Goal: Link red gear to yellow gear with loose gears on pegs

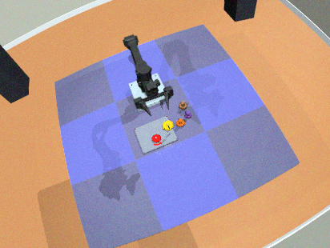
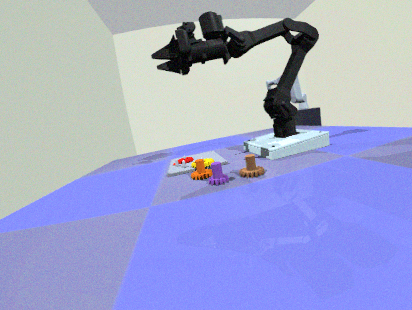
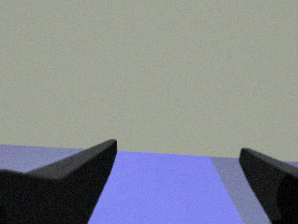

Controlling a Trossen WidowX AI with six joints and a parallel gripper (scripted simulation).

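The purple gear is 310 mm below my gripper tip, 170 mm to the left of it and 100 mm behind it. Round my gripper tip: orange gear (310 mm below, 110 mm to the left, 70 mm behind); then red gear (310 mm below, 60 mm to the right, 30 mm behind); then yellow gear (310 mm below, 80 mm behind, 30 mm to the left).
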